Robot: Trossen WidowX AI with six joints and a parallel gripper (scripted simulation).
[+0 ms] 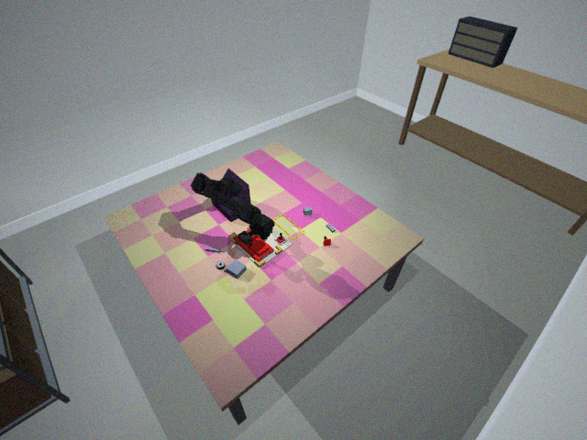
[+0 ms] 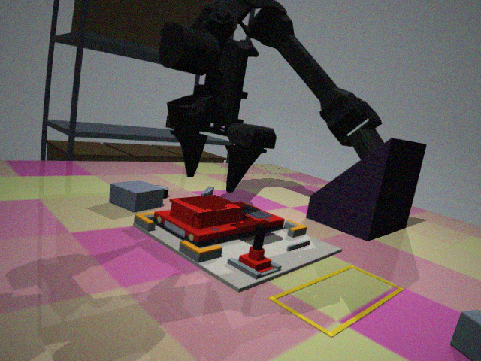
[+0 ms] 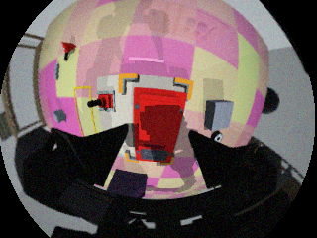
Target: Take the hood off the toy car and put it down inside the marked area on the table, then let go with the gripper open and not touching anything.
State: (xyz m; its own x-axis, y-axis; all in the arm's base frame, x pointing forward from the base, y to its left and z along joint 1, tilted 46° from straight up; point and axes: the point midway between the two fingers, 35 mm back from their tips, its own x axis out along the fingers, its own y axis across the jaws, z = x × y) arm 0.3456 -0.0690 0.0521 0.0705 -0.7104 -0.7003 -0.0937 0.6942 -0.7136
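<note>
My gripper tip is 70 mm above the grey fixture plate, 40 mm past it and 30 mm to the right of it.
</note>
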